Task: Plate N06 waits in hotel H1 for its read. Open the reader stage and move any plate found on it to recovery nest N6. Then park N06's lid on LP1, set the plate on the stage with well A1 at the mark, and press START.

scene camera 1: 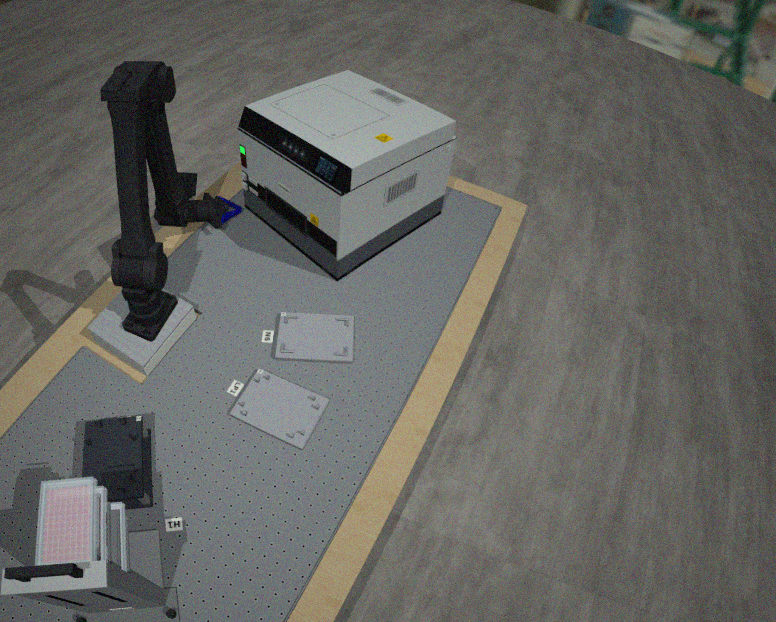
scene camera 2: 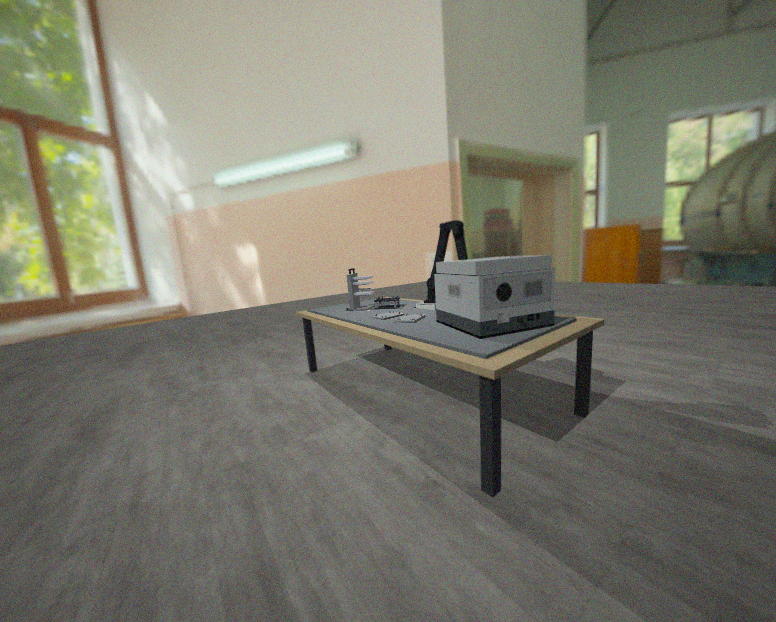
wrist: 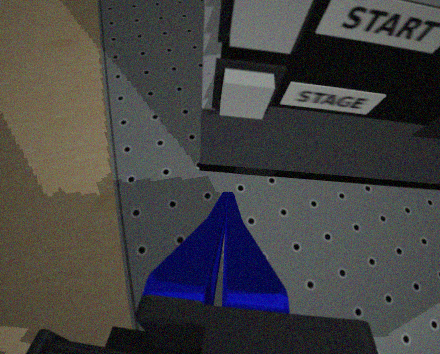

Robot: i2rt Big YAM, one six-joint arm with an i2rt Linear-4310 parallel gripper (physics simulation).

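Observation:
My gripper is shut and empty, its blue fingertips low in front of the reader's left front corner. The white reader has a green status light; no stage sticks out of its front. In the wrist view, the START button sits above the STAGE button, both beyond the fingertips. Hotel H1 holds a plate with pink wells; its name and lid cannot be made out. Nest N6 and lid nest LP1 hold no plate or lid.
A dark fixture stands between hotel H1 and my arm's base plate. The wooden table edge runs beyond the nests. The reader's dark base lies close ahead of the fingertips in the wrist view.

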